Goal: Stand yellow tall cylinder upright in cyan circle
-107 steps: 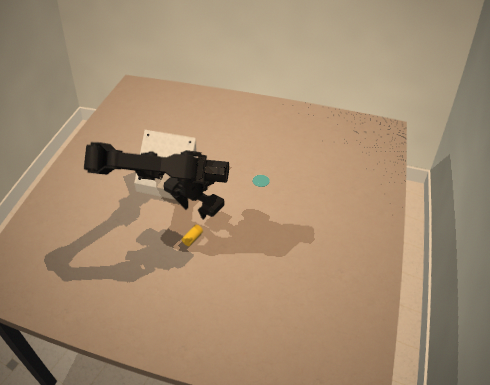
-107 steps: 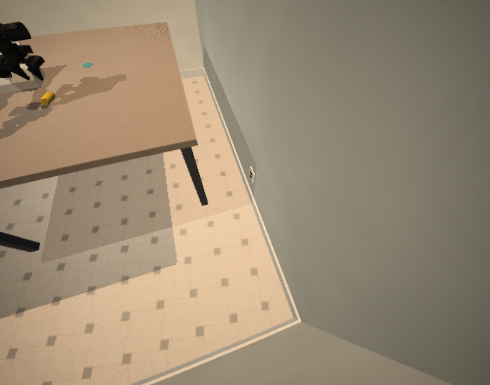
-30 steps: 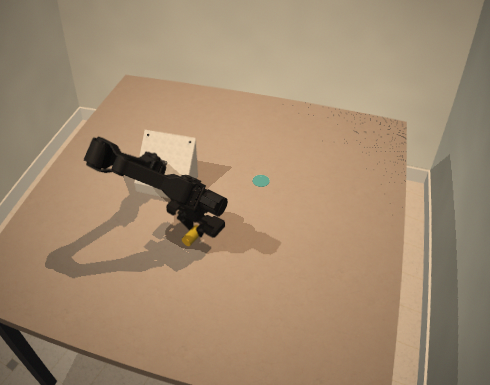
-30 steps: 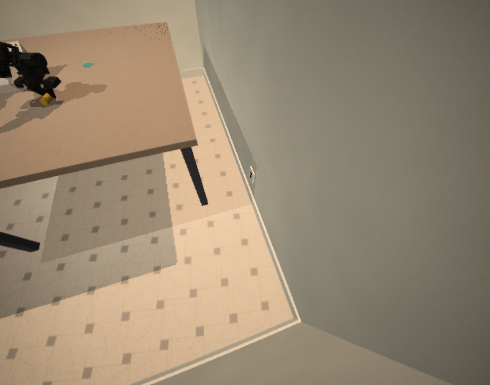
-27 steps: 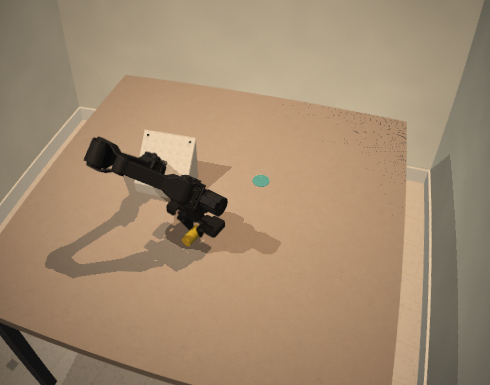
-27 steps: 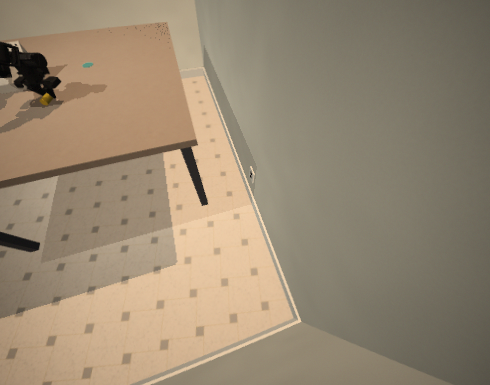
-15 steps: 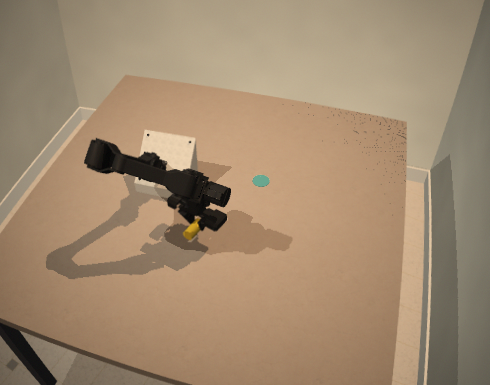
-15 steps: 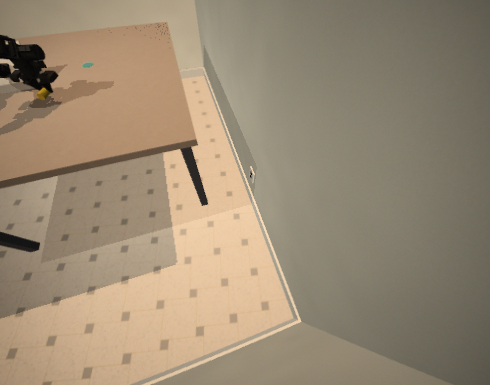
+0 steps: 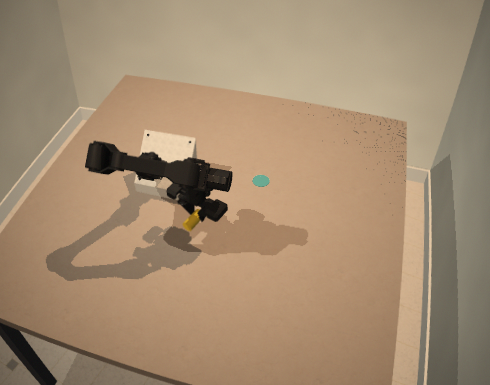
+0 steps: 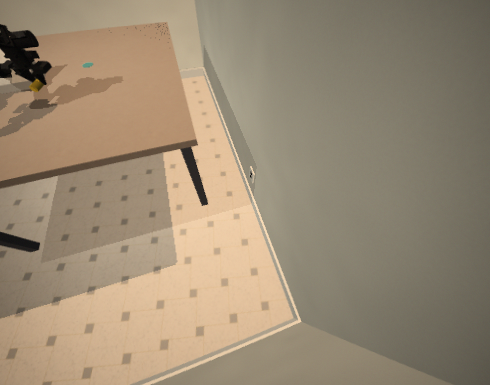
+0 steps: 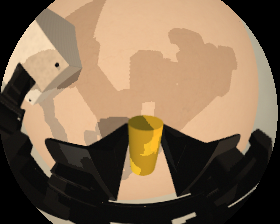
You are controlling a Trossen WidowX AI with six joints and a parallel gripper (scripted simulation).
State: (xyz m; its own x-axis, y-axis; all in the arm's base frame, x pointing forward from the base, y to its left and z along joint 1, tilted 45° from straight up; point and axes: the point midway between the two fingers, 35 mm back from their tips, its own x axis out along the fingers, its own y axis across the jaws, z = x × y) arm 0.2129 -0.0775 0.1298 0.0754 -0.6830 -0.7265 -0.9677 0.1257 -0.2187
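My gripper is now 110 mm short of the cyan circle, 290 mm to the right of it and 110 mm above it. From my hand the other things lie so: yellow tall cylinder (10 mm behind, 20 mm to the right, 20 mm below).
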